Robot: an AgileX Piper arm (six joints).
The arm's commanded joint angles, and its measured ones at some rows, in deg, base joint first. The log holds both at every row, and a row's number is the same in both.
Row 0, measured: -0.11, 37.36, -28.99, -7.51, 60.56, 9.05
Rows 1 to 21, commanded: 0.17, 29.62, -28.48, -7.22, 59.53, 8.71; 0.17, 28.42, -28.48, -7.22, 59.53, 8.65; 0.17, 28.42, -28.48, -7.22, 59.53, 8.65; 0.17, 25.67, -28.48, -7.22, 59.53, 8.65; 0.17, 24.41, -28.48, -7.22, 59.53, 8.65; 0.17, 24.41, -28.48, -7.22, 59.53, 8.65; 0.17, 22.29, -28.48, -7.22, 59.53, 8.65; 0.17, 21.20, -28.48, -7.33, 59.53, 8.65; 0.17, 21.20, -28.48, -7.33, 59.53, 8.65; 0.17, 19.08, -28.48, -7.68, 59.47, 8.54; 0.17, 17.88, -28.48, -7.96, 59.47, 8.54; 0.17, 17.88, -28.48, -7.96, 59.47, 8.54; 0.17, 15.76, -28.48, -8.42, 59.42, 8.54; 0.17, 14.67, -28.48, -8.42, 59.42, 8.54; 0.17, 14.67, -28.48, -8.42, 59.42, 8.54; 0.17, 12.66, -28.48, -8.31, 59.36, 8.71; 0.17, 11.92, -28.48, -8.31, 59.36, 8.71; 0.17, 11.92, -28.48, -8.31, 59.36, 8.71; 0.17, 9.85, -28.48, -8.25, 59.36, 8.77; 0.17, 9.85, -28.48, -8.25, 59.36, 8.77; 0.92, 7.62, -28.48, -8.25, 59.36, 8.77
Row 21, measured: 0.06, 10.37, -28.71, -7.73, 59.87, 9.05
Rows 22 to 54, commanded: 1.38, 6.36, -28.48, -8.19, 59.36, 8.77; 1.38, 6.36, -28.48, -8.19, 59.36, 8.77; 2.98, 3.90, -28.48, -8.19, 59.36, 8.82; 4.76, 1.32, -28.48, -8.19, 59.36, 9.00; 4.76, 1.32, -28.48, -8.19, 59.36, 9.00; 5.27, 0.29, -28.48, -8.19, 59.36, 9.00; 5.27, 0.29, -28.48, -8.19, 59.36, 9.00; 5.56, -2.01, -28.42, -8.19, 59.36, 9.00; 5.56, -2.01, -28.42, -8.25, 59.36, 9.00; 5.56, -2.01, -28.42, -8.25, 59.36, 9.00; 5.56, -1.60, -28.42, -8.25, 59.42, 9.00; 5.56, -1.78, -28.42, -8.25, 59.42, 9.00; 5.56, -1.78, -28.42, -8.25, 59.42, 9.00; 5.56, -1.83, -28.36, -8.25, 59.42, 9.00; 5.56, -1.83, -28.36, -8.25, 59.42, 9.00; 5.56, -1.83, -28.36, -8.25, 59.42, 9.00; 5.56, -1.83, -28.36, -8.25, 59.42, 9.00; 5.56, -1.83, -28.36, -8.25, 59.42, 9.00; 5.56, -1.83, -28.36, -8.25, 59.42, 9.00; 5.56, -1.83, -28.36, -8.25, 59.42, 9.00; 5.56, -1.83, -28.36, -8.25, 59.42, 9.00; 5.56, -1.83, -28.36, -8.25, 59.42, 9.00; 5.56, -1.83, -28.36, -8.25, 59.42, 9.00; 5.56, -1.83, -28.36, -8.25, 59.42, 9.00; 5.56, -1.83, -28.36, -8.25, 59.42, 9.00; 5.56, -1.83, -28.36, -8.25, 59.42, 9.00; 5.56, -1.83, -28.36, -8.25, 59.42, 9.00; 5.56, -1.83, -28.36, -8.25, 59.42, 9.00; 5.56, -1.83, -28.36, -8.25, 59.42, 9.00; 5.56, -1.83, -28.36, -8.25, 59.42, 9.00; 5.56, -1.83, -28.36, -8.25, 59.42, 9.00; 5.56, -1.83, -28.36, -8.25, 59.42, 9.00; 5.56, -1.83, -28.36, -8.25, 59.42, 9.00
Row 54, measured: 5.44, -0.29, -28.71, -7.79, 59.70, 9.05
